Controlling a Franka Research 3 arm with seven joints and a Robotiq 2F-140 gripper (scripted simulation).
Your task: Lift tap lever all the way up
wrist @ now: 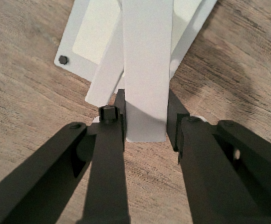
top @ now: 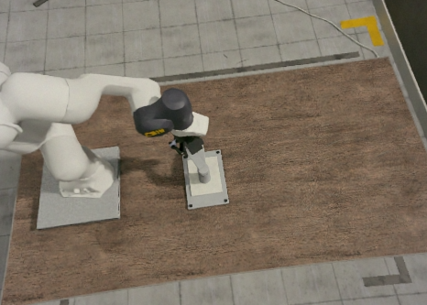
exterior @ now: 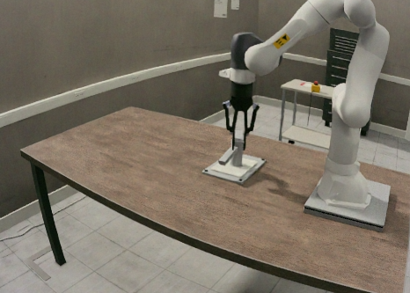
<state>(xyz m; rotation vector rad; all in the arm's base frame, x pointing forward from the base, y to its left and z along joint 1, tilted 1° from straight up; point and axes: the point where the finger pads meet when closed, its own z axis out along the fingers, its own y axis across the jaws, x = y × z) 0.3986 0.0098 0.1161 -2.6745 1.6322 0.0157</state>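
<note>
Right now the lever is 3 cm to the right of my hand and 2 cm ahead of it. From my hand the other things lie so: white tap (6 cm to the right, 4 cm below, 3 cm ahead).
</note>
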